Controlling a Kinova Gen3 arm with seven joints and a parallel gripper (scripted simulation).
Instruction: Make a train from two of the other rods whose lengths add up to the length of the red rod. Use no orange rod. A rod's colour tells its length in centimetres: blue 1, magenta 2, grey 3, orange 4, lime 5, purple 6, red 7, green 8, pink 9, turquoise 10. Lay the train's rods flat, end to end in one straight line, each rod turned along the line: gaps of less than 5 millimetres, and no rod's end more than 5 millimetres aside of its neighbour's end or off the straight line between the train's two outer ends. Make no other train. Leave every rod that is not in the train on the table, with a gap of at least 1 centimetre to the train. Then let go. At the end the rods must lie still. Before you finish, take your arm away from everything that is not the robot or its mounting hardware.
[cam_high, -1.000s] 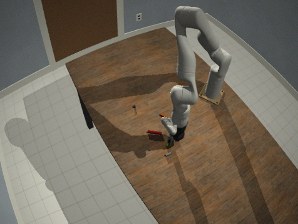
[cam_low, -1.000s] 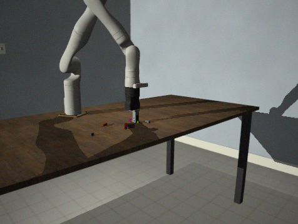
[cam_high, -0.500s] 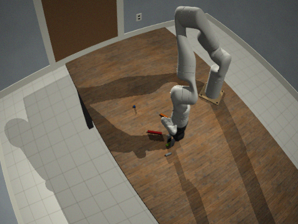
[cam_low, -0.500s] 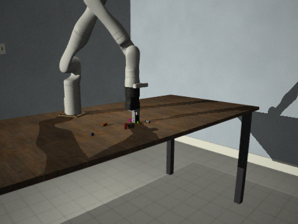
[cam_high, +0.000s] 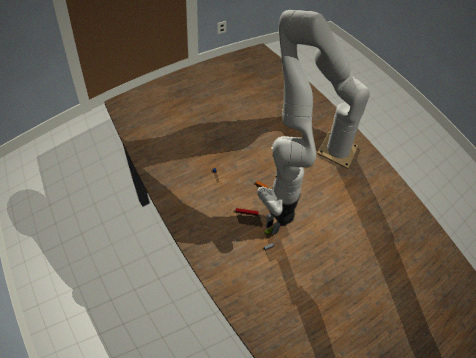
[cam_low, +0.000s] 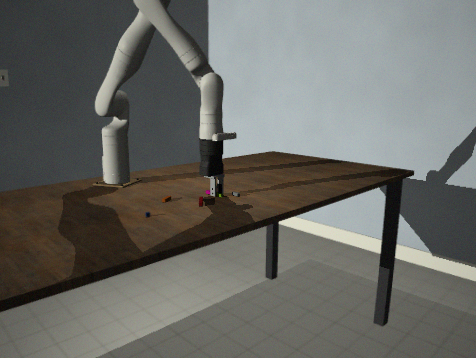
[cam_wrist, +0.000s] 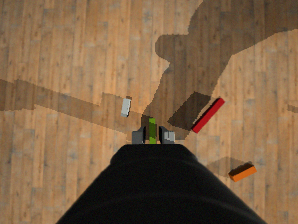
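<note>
Right now my hand is 10 mm above the lime rod. Round my hand: magenta rod 40 mm behind, 10 mm to the left, 10 mm below; then grey rod 50 mm ahead, 40 mm to the left, 10 mm below; then red rod 10 mm ahead, 100 mm to the right, 10 mm below.
</note>
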